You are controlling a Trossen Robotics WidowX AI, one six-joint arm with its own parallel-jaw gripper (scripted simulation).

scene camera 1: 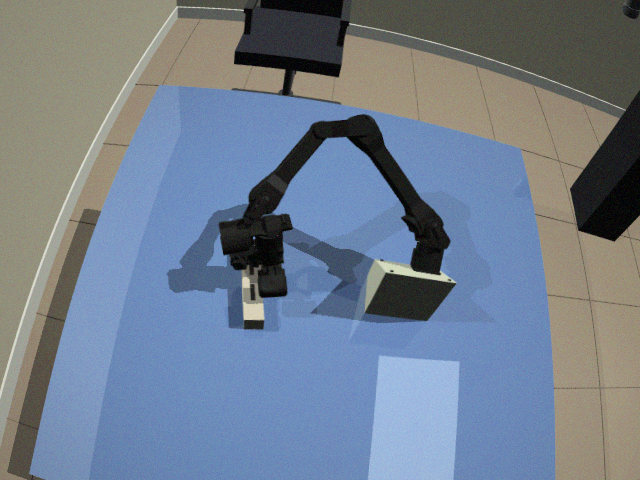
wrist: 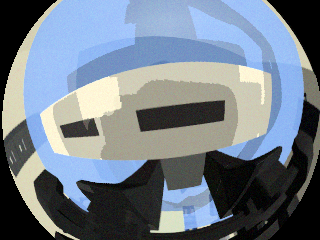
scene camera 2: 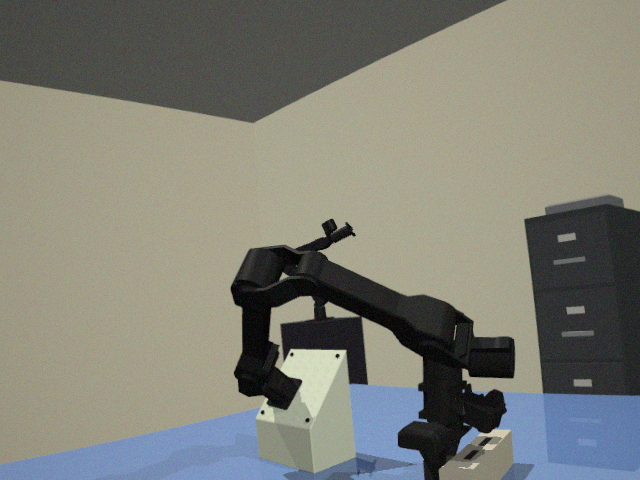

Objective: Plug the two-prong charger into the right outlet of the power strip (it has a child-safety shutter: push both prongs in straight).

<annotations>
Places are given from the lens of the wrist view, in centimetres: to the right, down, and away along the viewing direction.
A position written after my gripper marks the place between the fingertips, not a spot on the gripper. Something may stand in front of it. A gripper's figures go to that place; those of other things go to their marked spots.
my gripper (wrist: 179,149): 2, 3, 10
charger (wrist: 180,172): 1, 4, 7
</annotations>
